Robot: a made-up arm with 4 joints. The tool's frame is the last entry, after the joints. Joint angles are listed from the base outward. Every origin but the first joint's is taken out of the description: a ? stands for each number. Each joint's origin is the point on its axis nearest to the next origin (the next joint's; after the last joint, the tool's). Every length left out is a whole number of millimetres.
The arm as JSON. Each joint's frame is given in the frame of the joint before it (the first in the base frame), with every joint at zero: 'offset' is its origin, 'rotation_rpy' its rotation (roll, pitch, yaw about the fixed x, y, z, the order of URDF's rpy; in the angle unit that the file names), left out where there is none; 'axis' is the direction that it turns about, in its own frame. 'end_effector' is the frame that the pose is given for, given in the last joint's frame.
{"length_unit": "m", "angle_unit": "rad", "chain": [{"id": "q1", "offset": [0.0, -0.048, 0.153], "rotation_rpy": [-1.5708, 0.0, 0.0], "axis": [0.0, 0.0, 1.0]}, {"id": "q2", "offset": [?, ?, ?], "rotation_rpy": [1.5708, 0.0, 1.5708], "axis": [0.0, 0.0, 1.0]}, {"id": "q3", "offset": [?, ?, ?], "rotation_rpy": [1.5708, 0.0, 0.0], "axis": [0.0, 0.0, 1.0]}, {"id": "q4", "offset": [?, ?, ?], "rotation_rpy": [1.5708, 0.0, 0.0], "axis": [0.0, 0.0, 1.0]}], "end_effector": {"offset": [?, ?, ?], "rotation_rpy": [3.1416, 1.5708, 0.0]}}
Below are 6 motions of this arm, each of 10 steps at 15 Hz.
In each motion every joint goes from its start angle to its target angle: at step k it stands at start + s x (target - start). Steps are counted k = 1, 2, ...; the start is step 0. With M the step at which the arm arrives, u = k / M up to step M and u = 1 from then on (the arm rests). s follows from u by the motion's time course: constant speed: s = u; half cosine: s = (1 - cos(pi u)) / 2; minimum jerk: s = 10 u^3 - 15 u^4 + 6 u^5.
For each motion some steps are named. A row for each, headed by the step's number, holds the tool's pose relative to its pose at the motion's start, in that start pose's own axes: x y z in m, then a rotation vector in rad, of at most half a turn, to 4 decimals.
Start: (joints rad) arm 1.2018 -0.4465 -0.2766 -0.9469
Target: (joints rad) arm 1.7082 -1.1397 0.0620 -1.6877
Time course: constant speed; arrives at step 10
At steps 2, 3, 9, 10:
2: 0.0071 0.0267 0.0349 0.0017 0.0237 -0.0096
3: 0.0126 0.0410 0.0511 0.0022 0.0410 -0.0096
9: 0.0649 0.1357 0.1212 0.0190 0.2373 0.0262
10: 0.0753 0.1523 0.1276 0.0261 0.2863 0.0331

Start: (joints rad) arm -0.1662 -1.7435 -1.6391 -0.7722
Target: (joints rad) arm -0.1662 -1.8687 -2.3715 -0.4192
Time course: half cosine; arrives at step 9
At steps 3, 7, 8, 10:
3: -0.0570 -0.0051 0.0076 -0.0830 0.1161 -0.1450
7: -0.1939 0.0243 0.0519 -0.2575 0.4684 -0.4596
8: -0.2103 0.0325 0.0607 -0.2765 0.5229 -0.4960
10: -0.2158 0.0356 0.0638 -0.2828 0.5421 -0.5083

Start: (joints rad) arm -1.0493 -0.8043 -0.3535 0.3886
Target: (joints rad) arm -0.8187 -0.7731 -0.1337 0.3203
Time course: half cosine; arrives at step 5
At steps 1, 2, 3, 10:
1: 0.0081 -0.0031 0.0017 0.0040 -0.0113 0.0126
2: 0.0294 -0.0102 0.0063 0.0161 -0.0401 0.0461
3: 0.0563 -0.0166 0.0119 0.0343 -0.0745 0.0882
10: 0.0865 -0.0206 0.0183 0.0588 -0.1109 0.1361

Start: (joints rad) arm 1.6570 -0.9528 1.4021 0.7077
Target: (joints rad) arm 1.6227 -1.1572 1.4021 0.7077
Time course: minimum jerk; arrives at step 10
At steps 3, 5, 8, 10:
3: 0.0106 -0.0018 0.0035 -0.0101 -0.0233 0.0223
5: 0.0323 -0.0048 0.0117 -0.0314 -0.0709 0.0687
8: 0.0602 -0.0070 0.0242 -0.0600 -0.1326 0.1302
10: 0.0638 -0.0072 0.0260 -0.0638 -0.1406 0.1383

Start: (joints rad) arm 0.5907 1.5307 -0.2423 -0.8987
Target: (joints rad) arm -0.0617 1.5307 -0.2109 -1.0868
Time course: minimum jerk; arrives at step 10
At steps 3, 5, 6, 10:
3: 0.0063 -0.0086 0.0150 0.0054 0.0761 0.0705
5: 0.0230 -0.0234 0.0446 0.0175 0.2403 0.2087
6: 0.0339 -0.0298 0.0598 0.0242 0.3331 0.2792
10: 0.0554 -0.0378 0.0843 0.0352 0.5008 0.3940

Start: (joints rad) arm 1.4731 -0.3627 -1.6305 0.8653
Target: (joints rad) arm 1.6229 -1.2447 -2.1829 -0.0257
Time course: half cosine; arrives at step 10
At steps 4, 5, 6, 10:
4: -0.1475 0.0651 0.0356 0.3258 0.3789 -0.0787
5: -0.2042 0.1013 0.0734 0.4800 0.5383 -0.1551
6: -0.2497 0.1406 0.1229 0.6367 0.6877 -0.2572
10: -0.2969 0.2325 0.2609 0.9869 0.9710 -0.5779

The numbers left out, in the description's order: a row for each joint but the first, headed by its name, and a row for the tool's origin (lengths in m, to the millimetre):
q2: -0.132 -0.075 0.0
q3: -0.072 -0.179 0.0
q4: 0.132 -0.008 0.0
tool: 0.148 0.069 0.0

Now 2 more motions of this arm.
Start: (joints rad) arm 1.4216 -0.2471 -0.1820 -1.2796
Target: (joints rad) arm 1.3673 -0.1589 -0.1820 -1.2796
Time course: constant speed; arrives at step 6
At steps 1, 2, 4, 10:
1: 0.0011 -0.0014 -0.0033 0.0148 -0.0020 0.0086
2: 0.0022 -0.0027 -0.0067 0.0297 -0.0039 0.0172
4: 0.0045 -0.0052 -0.0133 0.0592 -0.0073 0.0347
10: 0.0069 -0.0075 -0.0200 0.0887 -0.0103 0.0525

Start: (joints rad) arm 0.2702 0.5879 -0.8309 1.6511
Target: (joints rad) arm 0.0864 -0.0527 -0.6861 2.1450
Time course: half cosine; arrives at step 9
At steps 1, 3, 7, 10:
1: -0.0035 -0.0060 0.0011 -0.0302 0.0129 -0.0079
3: -0.0299 -0.0470 0.0157 -0.2497 0.1109 -0.0614
7: -0.0994 -0.1215 0.1090 -0.8701 0.4342 -0.1679
10: -0.1088 -0.1268 0.1319 -0.9817 0.5014 -0.1785

